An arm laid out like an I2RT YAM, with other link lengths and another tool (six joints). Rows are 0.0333 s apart.
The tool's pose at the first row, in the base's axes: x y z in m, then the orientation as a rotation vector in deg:
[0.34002, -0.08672, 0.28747, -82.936, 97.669, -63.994]
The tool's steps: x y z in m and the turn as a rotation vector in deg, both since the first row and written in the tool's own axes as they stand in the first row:
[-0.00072, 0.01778, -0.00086, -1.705, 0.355, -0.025]
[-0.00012, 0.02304, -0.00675, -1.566, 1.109, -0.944]
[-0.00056, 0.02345, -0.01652, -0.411, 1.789, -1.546]
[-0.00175, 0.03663, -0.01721, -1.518, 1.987, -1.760]
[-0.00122, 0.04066, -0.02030, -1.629, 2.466, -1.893]
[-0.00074, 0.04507, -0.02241, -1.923, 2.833, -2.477]
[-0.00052, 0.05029, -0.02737, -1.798, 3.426, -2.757]
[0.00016, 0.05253, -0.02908, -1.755, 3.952, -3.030]
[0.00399, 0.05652, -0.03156, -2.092, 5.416, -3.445]
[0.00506, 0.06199, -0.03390, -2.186, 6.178, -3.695]
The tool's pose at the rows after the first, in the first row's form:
[0.33152, -0.08519, 0.27189, -83.885, 99.244, -63.122]
[0.32392, -0.08440, 0.26981, -84.480, 99.152, -64.394]
[0.31528, -0.08198, 0.27373, -84.149, 98.369, -66.150]
[0.30907, -0.08019, 0.26217, -84.983, 99.266, -65.662]
[0.30447, -0.07994, 0.25995, -85.024, 99.610, -66.090]
[0.30058, -0.07982, 0.25696, -85.673, 99.768, -66.529]
[0.29388, -0.07884, 0.25449, -85.678, 99.918, -67.311]
[0.29126, -0.07908, 0.25328, -85.747, 100.089, -67.971]
[0.28657, -0.08218, 0.25102, -85.866, 101.125, -69.300]
[0.28188, -0.08256, 0.24722, -85.908, 101.579, -70.071]

